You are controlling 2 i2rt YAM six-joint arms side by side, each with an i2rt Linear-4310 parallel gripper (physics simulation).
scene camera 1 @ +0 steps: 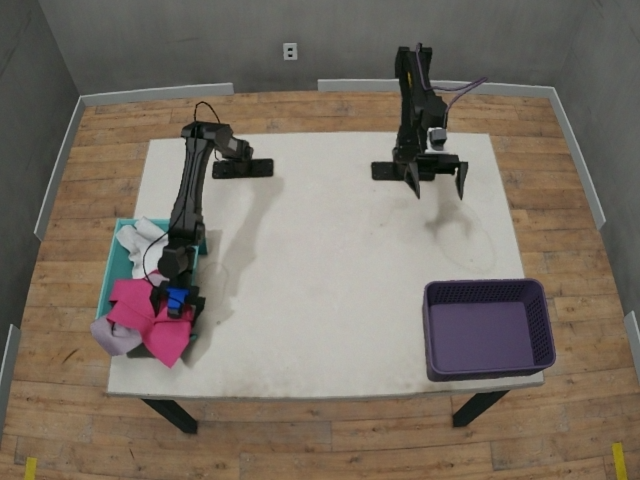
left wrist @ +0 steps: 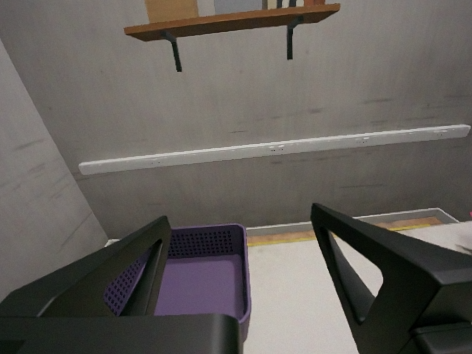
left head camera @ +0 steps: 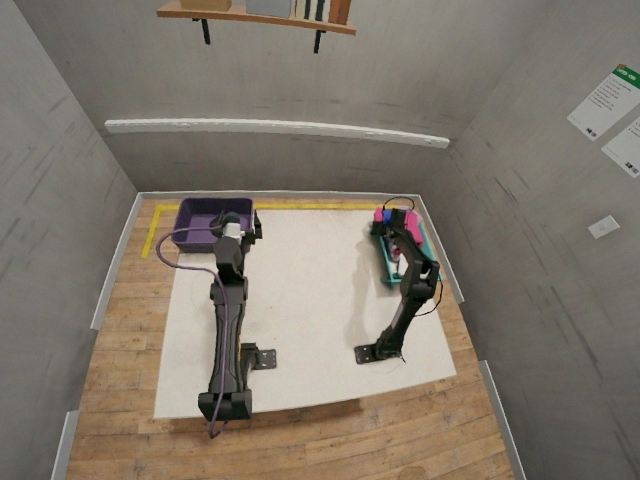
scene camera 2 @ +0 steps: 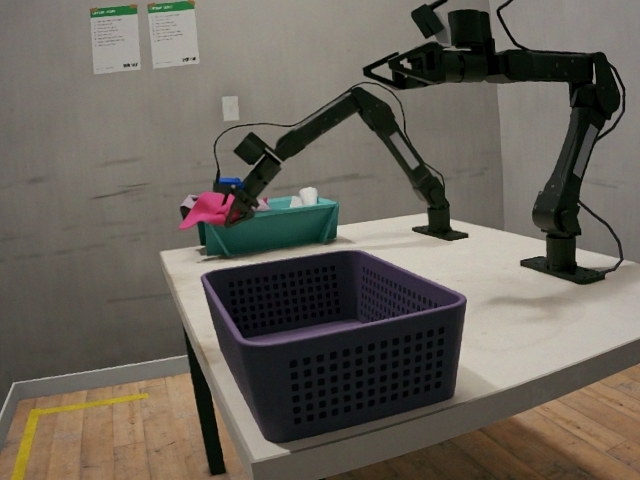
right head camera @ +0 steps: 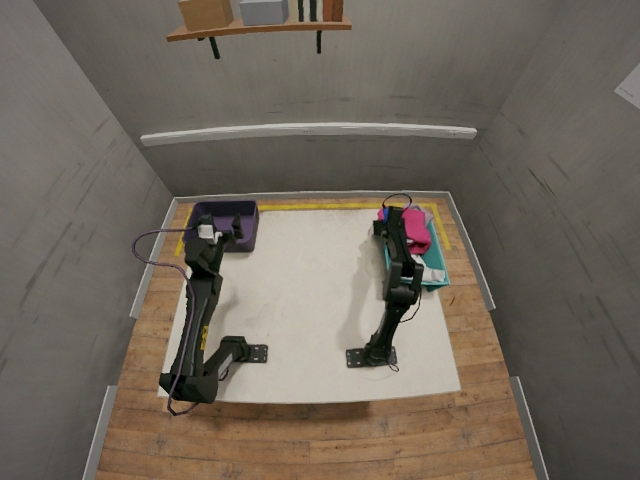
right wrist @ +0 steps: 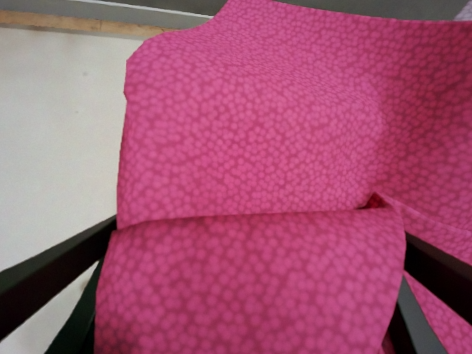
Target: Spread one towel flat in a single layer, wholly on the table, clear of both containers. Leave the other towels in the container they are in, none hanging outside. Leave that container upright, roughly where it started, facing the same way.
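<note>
A bright pink towel point(right head camera: 417, 232) point(scene camera 1: 168, 343) point(scene camera 2: 203, 209) point(right wrist: 250, 125) lies crumpled on top at the near end of the teal container point(scene camera 1: 107, 279) point(scene camera 2: 273, 232) in scene camera 1, hanging over its rim. A lilac towel point(scene camera 1: 116, 338) beside it also hangs outside. A white towel point(right head camera: 429, 273) point(scene camera 1: 144, 248) point(scene camera 2: 308, 195) lies inside at the other end. My right gripper point(scene camera 1: 175, 316) point(right wrist: 247, 226) is open at the pink towel, with a raised fold of it between the spread fingers. My left gripper point(scene camera 1: 439, 197) point(left wrist: 239, 217) is open and empty, high above the table point(scene camera 1: 320, 258).
A purple perforated container point(scene camera 1: 491, 374) point(scene camera 2: 372, 361) point(left wrist: 240, 230) stands upright and empty at the near right of the table in scene camera 1. A wooden shelf point(left head camera: 258, 16) point(right head camera: 263, 29) point(left wrist: 230, 22) hangs on the wall.
</note>
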